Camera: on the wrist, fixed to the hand. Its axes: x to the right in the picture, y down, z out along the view.
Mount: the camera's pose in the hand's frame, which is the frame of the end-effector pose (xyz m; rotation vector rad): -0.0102 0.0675 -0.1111 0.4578 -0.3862 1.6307
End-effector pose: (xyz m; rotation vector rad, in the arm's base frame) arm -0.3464 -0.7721 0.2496 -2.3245 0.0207 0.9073
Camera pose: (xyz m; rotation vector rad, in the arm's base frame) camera -0.3028 -0.8910 0.2807 -1.2806 1.8914 1.7322
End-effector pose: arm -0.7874 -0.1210 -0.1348 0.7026 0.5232 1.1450
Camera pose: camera -0.9110 -0.0884 -0.1604 1.8469 -0.2917 2.3080
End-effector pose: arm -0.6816 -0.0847 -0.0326 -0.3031 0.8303 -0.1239
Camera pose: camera -0.7715 -0.0423 -0.1170 0.8044 0.4398 1.2183
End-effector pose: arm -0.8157 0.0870 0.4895 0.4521 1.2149 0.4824
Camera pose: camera -0.9320 0.1441 0.5041 1.8512 0.3212 1.3909
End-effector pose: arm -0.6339 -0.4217 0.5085 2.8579 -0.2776 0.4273
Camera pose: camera -0.6876 -0.4556 0.6224 -1.6746 2.0591 -0.0900
